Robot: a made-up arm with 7 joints.
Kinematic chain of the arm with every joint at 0, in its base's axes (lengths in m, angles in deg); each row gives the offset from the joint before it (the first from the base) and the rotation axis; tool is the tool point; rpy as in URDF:
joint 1: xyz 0 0 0.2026 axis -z
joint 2: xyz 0 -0.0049 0.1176 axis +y
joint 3: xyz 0 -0.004 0.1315 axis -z
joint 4: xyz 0 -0.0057 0.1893 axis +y
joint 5: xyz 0 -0.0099 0.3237 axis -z
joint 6: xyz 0 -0.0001 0.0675 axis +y
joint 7: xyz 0 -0.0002 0.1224 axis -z
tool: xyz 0 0 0 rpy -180 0 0
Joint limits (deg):
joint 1: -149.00..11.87
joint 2: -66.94..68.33
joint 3: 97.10..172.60
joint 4: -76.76..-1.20
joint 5: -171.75..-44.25
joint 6: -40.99..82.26
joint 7: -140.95..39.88
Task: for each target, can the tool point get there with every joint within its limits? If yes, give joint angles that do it. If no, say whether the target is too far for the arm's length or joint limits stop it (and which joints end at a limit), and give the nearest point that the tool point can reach.
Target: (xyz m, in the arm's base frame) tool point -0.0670 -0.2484 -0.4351
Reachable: no: joint limits stop it (at a limit: joint 1, joint 2, joint 4, joint 5) | nearest point -0.4409 0.0969 0.0564 | short by 0.708 m
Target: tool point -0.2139 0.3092 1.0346
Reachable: yes | joints -96.42 13.08 132.69 -27.65 -144.58 5.55 -72.39
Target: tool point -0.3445 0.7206 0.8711
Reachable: no: too far | nearest point -0.2963 0.6197 0.7940 | short by 0.136 m
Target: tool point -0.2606 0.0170 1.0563
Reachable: yes | joints -7.48 -27.27 108.27 -12.59 -84.81 55.90 -100.61
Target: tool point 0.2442 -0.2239 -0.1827
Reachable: no: joint limits stop it (at a limit: joint 1, joint 2, joint 3, joint 4) | nearest point 0.4446 -0.0996 0.0389 | short by 0.324 m
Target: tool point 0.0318 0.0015 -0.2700
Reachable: no: joint limits stop it (at a limit: joint 2, joint 3, joint 4, joint 5, joint 6) | nearest point 0.4336 0.0205 0.0387 | short by 0.507 m
